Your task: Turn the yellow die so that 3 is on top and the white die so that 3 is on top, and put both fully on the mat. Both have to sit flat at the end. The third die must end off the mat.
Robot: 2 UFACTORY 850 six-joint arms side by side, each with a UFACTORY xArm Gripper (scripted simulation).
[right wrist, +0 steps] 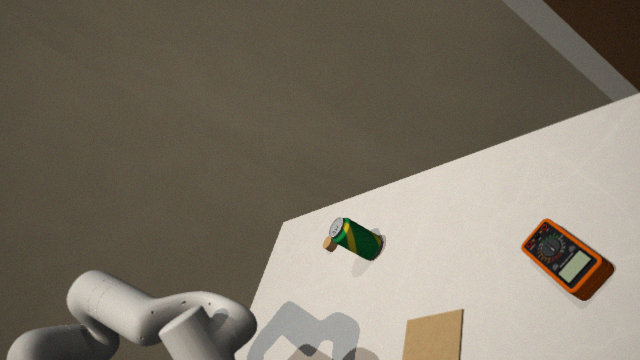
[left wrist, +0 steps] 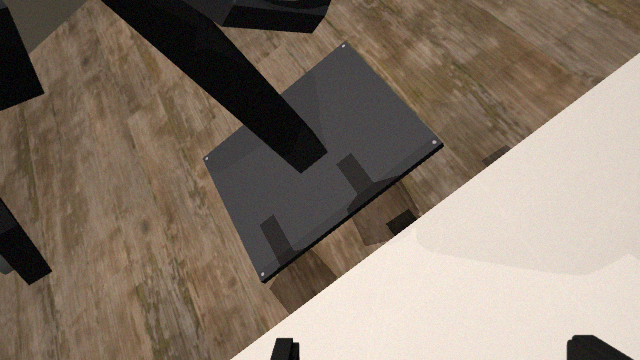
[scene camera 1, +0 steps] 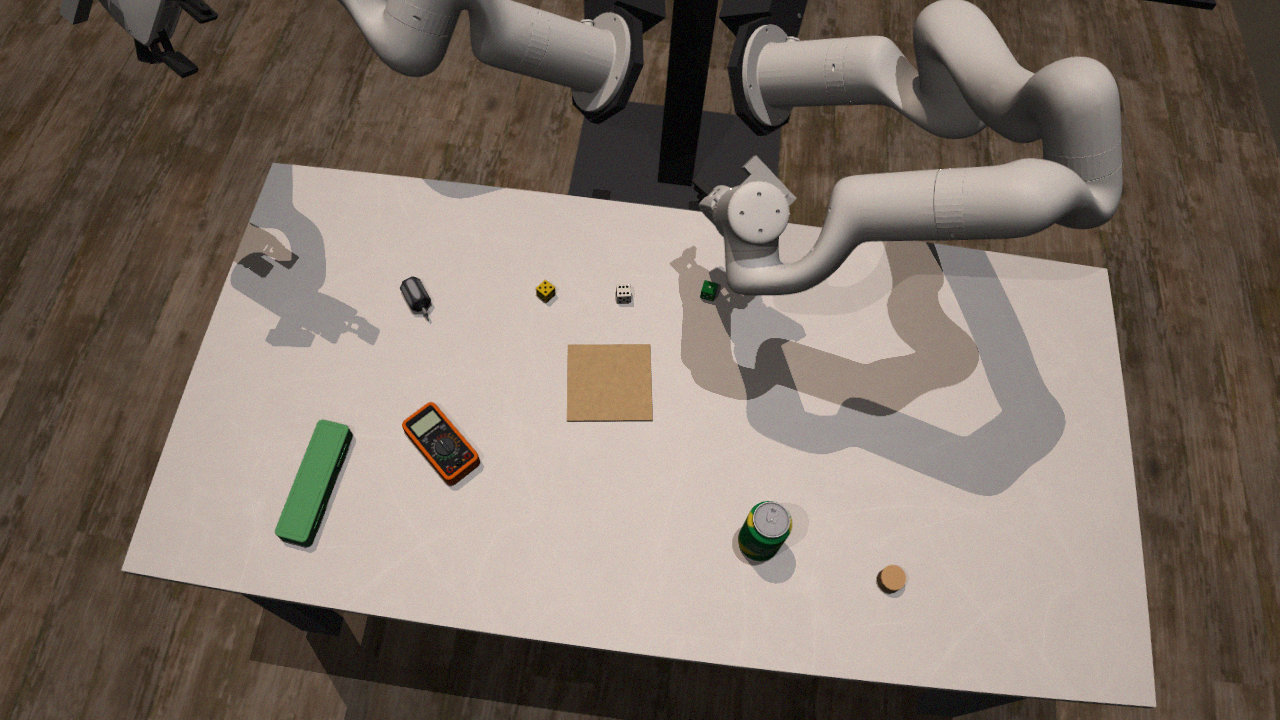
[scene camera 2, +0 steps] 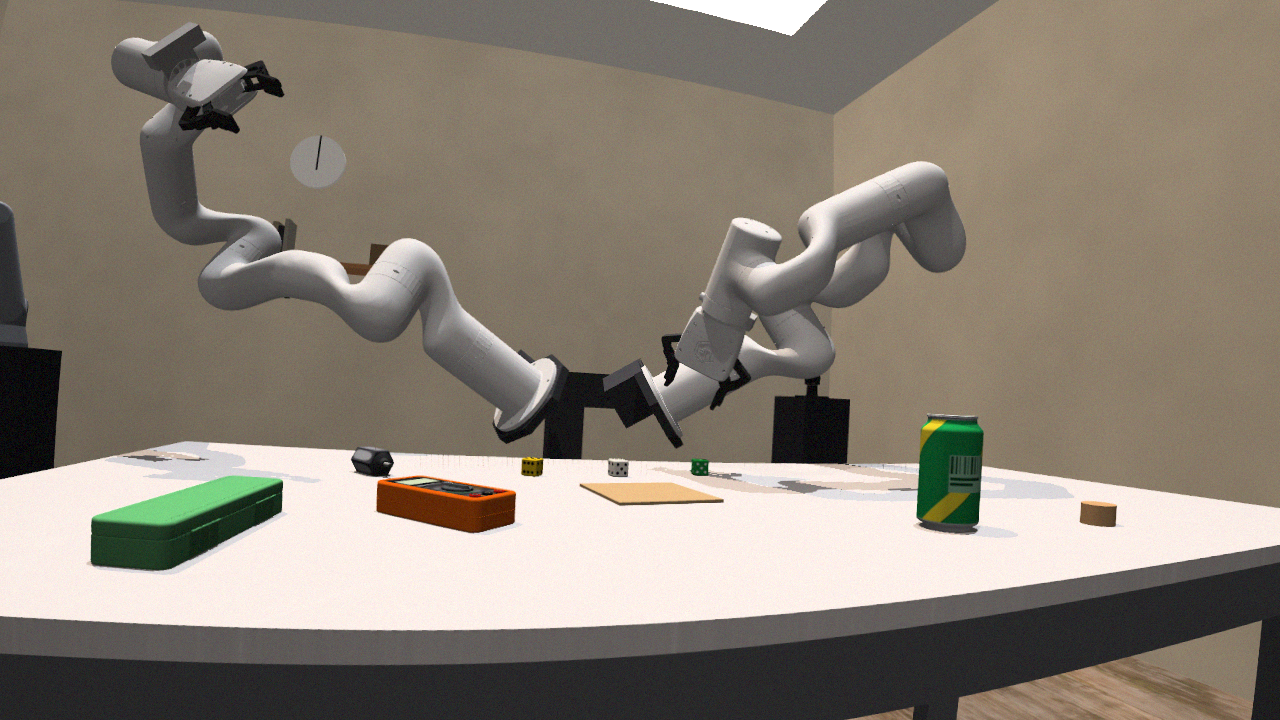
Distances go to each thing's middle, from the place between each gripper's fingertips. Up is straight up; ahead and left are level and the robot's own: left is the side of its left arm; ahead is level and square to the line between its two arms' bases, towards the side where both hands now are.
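From my left hand (scene camera 2: 690, 395), the tan mat (scene camera 1: 605, 382) is 250 mm ahead, 170 mm to the right and 140 mm below. The wooden disc (scene camera 2: 1094, 513) is 560 mm ahead of my left hand, 280 mm to the left of it and 130 mm below it. My right hand (scene camera 2: 257, 105), meanwhile, is 210 mm short of the tan mat, 570 mm to the right of it and 520 mm above it. Counted from my right hand, the disc is 520 mm ahead, 1030 mm to the left and 510 mm below.
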